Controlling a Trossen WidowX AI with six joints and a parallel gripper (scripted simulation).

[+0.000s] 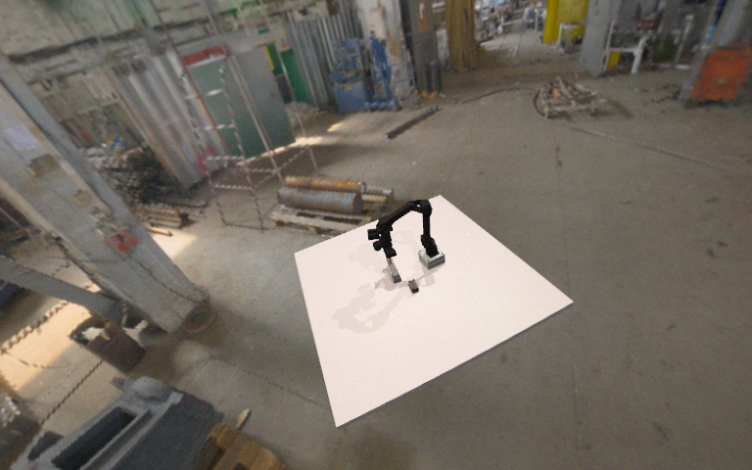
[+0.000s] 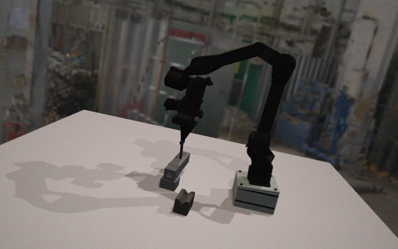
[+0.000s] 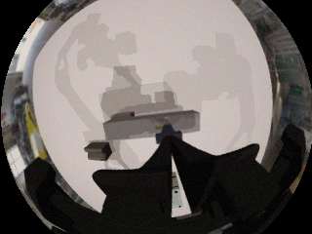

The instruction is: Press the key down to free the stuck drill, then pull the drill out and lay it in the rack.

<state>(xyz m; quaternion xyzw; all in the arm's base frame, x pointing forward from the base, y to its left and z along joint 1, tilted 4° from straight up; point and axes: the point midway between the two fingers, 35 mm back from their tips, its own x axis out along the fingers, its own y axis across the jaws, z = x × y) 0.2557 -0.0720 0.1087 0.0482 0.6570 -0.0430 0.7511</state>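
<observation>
The drill is 50 mm to the left of my gripper tip and 80 mm below it. The rest, counted from my gripper tip: rack (50 mm behind, 210 mm to the left, 110 mm below).
</observation>
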